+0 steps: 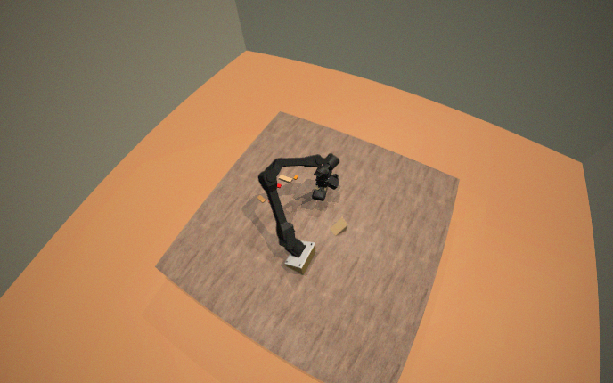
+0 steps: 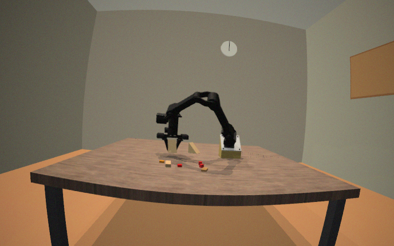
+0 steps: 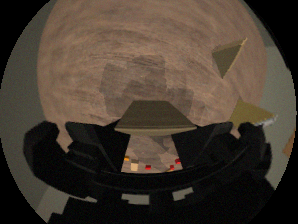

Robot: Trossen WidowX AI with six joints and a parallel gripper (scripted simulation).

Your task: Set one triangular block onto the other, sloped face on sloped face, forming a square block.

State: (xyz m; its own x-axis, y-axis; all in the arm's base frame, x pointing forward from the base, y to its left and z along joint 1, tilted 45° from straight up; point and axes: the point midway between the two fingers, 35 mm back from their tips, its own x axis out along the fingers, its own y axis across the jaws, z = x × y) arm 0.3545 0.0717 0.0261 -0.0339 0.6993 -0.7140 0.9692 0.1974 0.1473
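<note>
My gripper tip is now 1 cm to the left of the triangular block and 1 cm below it. Also, from my gripper tip: orange piece (19 cm to the left, 3 cm below, 3 cm ahead).
</note>
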